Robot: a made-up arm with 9 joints. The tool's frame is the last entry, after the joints.
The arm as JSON. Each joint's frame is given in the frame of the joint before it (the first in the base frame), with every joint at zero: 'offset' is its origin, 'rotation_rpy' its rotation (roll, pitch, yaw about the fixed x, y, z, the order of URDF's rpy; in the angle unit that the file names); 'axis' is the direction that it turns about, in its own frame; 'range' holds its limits. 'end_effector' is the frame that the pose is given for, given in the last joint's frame.
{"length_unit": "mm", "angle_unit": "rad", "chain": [
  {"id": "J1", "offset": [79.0, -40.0, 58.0], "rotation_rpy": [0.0, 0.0, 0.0], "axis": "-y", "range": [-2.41, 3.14]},
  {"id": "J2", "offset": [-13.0, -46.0, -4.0], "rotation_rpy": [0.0, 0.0, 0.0], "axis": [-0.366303, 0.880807, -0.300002], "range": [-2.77, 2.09]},
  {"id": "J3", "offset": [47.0, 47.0, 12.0], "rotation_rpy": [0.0, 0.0, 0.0], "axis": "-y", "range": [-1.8, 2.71]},
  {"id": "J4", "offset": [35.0, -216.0, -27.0], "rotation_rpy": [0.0, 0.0, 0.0], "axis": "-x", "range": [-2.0, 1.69]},
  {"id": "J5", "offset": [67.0, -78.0, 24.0], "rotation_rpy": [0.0, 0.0, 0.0], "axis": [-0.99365, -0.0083, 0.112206], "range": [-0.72, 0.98]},
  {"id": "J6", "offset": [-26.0, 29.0, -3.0], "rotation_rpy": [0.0, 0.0, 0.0], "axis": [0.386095, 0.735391, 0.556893], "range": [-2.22, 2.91]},
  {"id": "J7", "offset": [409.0, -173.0, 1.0], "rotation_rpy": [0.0, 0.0, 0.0], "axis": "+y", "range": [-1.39, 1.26]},
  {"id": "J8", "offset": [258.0, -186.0, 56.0], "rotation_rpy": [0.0, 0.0, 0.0], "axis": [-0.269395, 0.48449, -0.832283], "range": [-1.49, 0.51]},
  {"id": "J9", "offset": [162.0, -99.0, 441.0], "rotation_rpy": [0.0, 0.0, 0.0], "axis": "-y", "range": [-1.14, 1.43]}
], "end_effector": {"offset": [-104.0, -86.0, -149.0], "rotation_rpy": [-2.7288, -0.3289, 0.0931]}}
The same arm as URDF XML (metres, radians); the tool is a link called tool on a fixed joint. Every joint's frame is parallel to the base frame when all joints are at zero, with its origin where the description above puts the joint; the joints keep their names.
<robot name="arm">
<joint name="tool_joint" type="fixed"><parent link="link9"/><child link="tool"/><origin xyz="-0.104 -0.086 -0.149" rpy="-2.7288 -0.3289 0.0931"/></joint>
<joint name="J9" type="revolute"><parent link="link8"/><child link="link9"/><origin xyz="0.162 -0.099 0.441" rpy="0 0 0"/><axis xyz="0 -1 0"/><limit lower="-1.14" upper="1.43"/></joint>
<joint name="J8" type="revolute"><parent link="link7"/><child link="link8"/><origin xyz="0.258 -0.186 0.056" rpy="0 0 0"/><axis xyz="-0.269395 0.48449 -0.832283"/><limit lower="-1.49" upper="0.51"/></joint>
<joint name="J7" type="revolute"><parent link="link6"/><child link="link7"/><origin xyz="0.409 -0.173 0.001" rpy="0 0 0"/><axis xyz="0 1 0"/><limit lower="-1.39" upper="1.26"/></joint>
<joint name="J6" type="revolute"><parent link="link5"/><child link="link6"/><origin xyz="-0.026 0.029 -0.003" rpy="0 0 0"/><axis xyz="0.386095 0.735391 0.556893"/><limit lower="-2.22" upper="2.91"/></joint>
<joint name="J5" type="revolute"><parent link="link4"/><child link="link5"/><origin xyz="0.067 -0.078 0.024" rpy="0 0 0"/><axis xyz="-0.993652 -0.0083 0.112195"/><limit lower="-0.72" upper="0.98"/></joint>
<joint name="J4" type="revolute"><parent link="link3"/><child link="link4"/><origin xyz="0.035 -0.216 -0.027" rpy="0 0 0"/><axis xyz="-1 0 0"/><limit lower="-2" upper="1.69"/></joint>
<joint name="J3" type="revolute"><parent link="link2"/><child link="link3"/><origin xyz="0.047 0.047 0.012" rpy="0 0 0"/><axis xyz="0 -1 0"/><limit lower="-1.8" upper="2.71"/></joint>
<joint name="J2" type="revolute"><parent link="link1"/><child link="link2"/><origin xyz="-0.013 -0.046 -0.004" rpy="0 0 0"/><axis xyz="-0.366303 0.880807 -0.300002"/><limit lower="-2.77" upper="2.09"/></joint>
<joint name="J1" type="revolute"><parent link="base"/><child link="link1"/><origin xyz="0.079 -0.04 0.058" rpy="0 0 0"/><axis xyz="0 -1 0"/><limit lower="-2.41" upper="3.14"/></joint>
<link name="base"/>
<link name="link1"/>
<link name="link2"/>
<link name="link3"/>
<link name="link4"/>
<link name="link5"/>
<link name="link6"/>
<link name="link7"/>
<link name="link8"/>
<link name="link9"/>
<link name="tool"/>
</robot>

